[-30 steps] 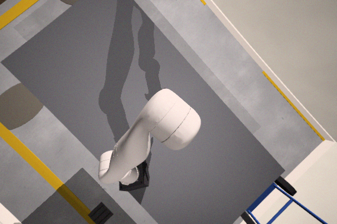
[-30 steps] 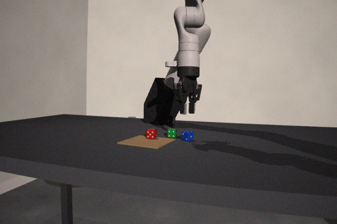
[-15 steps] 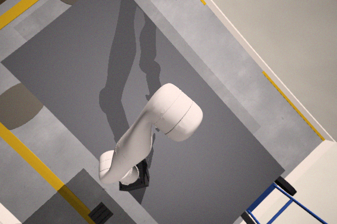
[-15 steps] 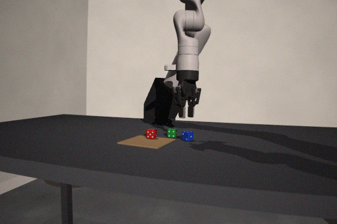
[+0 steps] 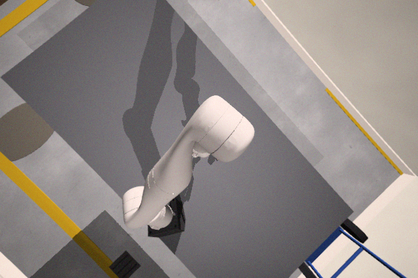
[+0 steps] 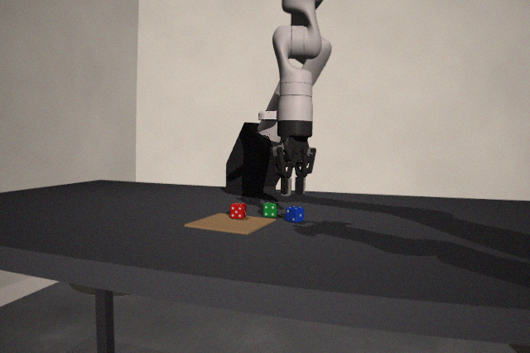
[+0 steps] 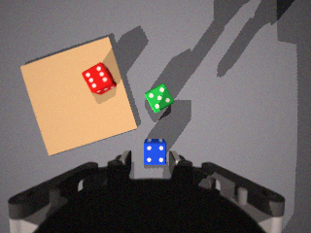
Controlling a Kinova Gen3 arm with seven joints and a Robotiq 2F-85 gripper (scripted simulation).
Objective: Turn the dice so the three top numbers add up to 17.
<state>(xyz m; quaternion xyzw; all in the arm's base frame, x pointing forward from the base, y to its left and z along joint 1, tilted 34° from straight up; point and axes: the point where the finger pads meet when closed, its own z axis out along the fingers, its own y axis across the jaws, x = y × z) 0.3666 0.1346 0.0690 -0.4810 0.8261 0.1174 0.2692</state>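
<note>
Right now the blue die is 60 mm below my hand. From my hand the other things lie so: red die: 120 mm to the right, 60 mm below, 20 mm ahead; green die: 60 mm to the right, 60 mm below, 40 mm behind; tan mat: 110 mm to the right, 70 mm below, 70 mm ahead.
</note>
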